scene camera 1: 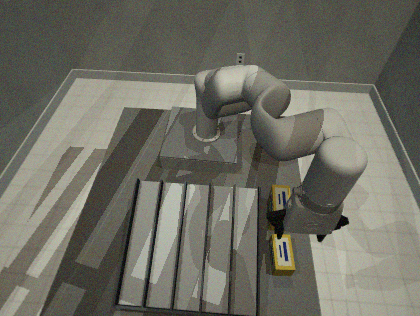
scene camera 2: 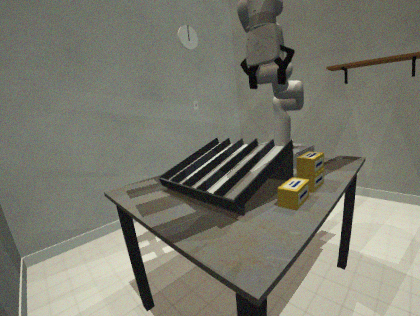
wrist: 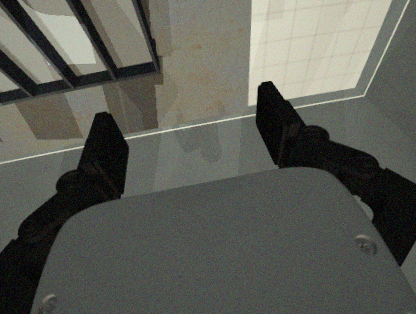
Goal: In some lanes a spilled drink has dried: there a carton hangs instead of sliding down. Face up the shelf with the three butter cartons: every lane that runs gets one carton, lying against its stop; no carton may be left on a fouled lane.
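Places are measured from the arm's base along level axes (x down, y back, z left), in metres.
Pixels of known places: gripper, fingertip midpoint: (scene camera 1: pixel 298 234) (scene camera 2: pixel 267 86) (wrist: pixel 188 116); arm's base, link origin: (scene camera 1: pixel 206 133).
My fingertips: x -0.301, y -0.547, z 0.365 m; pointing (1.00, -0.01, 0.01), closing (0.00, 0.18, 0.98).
Observation:
Ahead of a thing's pixels: the offset from my fingertips to its top centre. Level surfaces: height alone.
The sloped shelf (scene camera 1: pixel 191 250) (scene camera 2: pixel 201 194) (wrist: pixel 135 70) has several lanes between dark dividers, with a dark stop along its low front end. No carton shows in its lanes. Patches of light and shadow cross the lanes; I cannot tell any dried spill from them. A yellow butter carton @[dx +0.316, dy +0.091, dz +0.023 m] (scene camera 1: pixel 283 252) (scene camera 2: pixel 293 193) lies on the table right of the shelf. Behind it, an upper carton @[dx +0.252, dy +0.252, dz -0.009 m] (scene camera 1: pixel 280 197) (scene camera 2: pixel 310 162) rests on a lower carton @[dx +0.316, dy +0.252, dz -0.007 m] (scene camera 2: pixel 317 181). My gripper (scene camera 1: pixel 300 236) (scene camera 2: pixel 267 84) (wrist: pixel 188 116) is open and empty, high above the table near the cartons.
The table @[dx +0.380 m] (scene camera 1: pixel 305 300) (scene camera 2: pixel 250 250) (wrist: pixel 200 45) carries the shelf and cartons. The arm's grey base block (scene camera 1: pixel 172 150) stands behind the shelf. A wooden wall shelf (scene camera 2: pixel 375 62) is at the right in scene camera 2, and a round clock (scene camera 2: pixel 188 37) hangs on the wall.

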